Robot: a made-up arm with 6 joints.
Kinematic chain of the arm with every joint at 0, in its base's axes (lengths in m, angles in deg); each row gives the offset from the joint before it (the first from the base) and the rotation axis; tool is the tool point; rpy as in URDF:
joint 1: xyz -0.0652 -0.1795 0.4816 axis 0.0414 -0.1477 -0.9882
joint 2: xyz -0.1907 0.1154 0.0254 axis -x
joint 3: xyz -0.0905 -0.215 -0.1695 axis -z
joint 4: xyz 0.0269 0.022 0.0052 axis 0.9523 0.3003 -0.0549
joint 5: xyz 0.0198 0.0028 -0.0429 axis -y
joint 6: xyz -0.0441 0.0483 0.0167 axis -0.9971 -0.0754 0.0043
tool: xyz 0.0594 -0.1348 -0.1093 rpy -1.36 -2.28 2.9
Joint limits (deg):
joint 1: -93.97..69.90
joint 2: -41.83..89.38
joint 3: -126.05..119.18
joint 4: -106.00..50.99
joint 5: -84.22..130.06
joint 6: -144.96..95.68
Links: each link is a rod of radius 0.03 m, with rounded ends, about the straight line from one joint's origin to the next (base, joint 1, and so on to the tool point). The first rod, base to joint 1, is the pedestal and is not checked.
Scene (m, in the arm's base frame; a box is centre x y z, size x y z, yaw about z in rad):
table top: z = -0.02
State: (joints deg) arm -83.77 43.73 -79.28 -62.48 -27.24 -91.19
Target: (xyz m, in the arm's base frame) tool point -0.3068 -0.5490 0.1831
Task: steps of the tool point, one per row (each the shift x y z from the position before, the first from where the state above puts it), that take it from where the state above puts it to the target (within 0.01 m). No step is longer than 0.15 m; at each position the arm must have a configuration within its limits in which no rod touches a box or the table.
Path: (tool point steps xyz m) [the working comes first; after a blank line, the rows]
Joints at the target: -54.15 -1.95 -83.03 -40.33 -25.61 -112.47
Straight joint move there: clear.

1: -0.0927 -0.0639 -0.0685
2: -0.1173 -0.0357 -0.0556
3: -0.1296 -0.0021 -0.0400
4: -0.1288 0.0322 -0.0231

